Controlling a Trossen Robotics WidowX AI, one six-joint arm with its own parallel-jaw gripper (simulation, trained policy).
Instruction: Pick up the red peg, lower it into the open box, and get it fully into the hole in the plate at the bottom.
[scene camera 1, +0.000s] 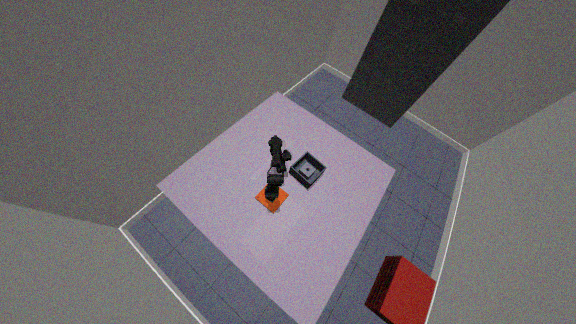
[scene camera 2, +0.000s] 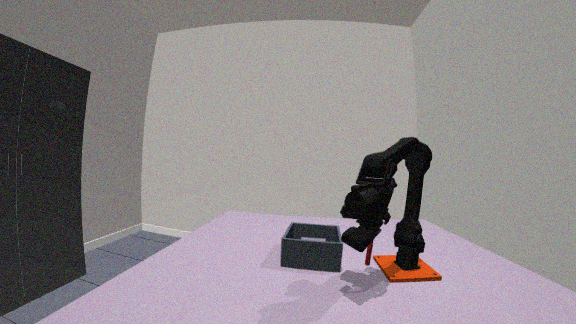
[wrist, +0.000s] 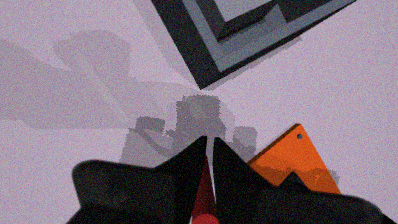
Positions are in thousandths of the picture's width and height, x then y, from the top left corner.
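Scene camera 2 shows my gripper (scene camera 2: 624, 770). The wrist view also shows the gripper (wrist: 529, 632).
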